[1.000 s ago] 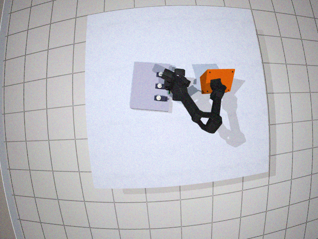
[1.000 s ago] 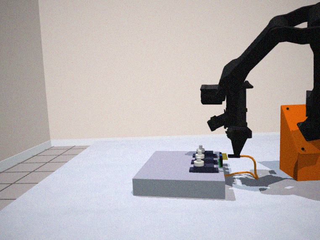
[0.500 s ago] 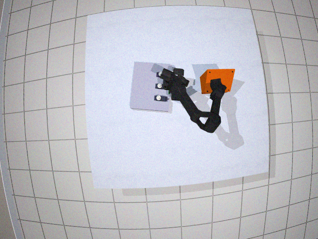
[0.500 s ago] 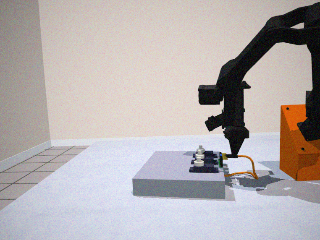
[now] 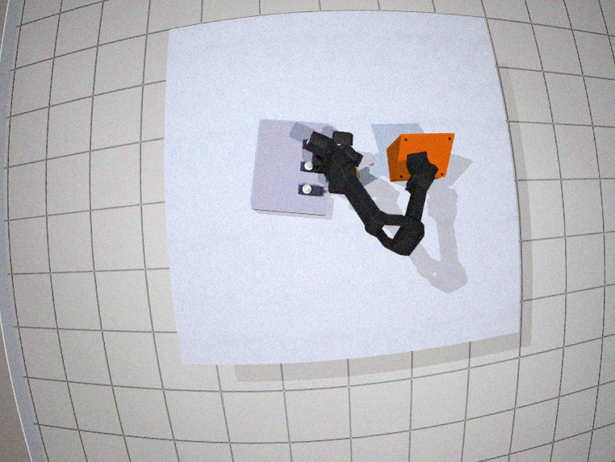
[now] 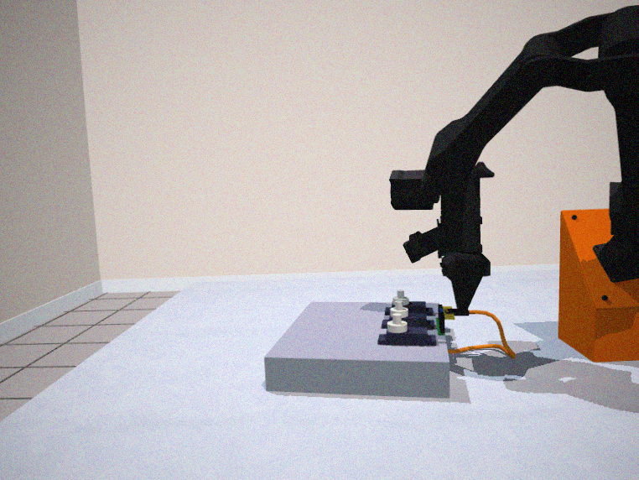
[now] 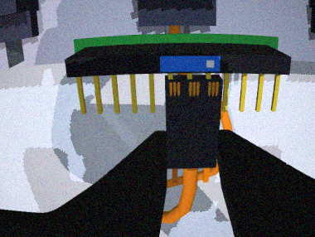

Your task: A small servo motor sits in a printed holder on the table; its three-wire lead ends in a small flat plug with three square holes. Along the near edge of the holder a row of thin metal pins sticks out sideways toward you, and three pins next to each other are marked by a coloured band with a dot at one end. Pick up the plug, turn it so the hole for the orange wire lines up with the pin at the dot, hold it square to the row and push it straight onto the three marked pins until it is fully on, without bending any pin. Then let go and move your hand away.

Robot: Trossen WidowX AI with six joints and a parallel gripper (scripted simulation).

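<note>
Now: gripper tip 3 cm short of the blue band and 1 cm to the left of it. Round my gripper tip: black pin header: 3 cm ahead, 1 cm below; then green board: 3 cm ahead, 2 cm below; then pale dot: 3 cm ahead, 1 cm to the right.
</note>
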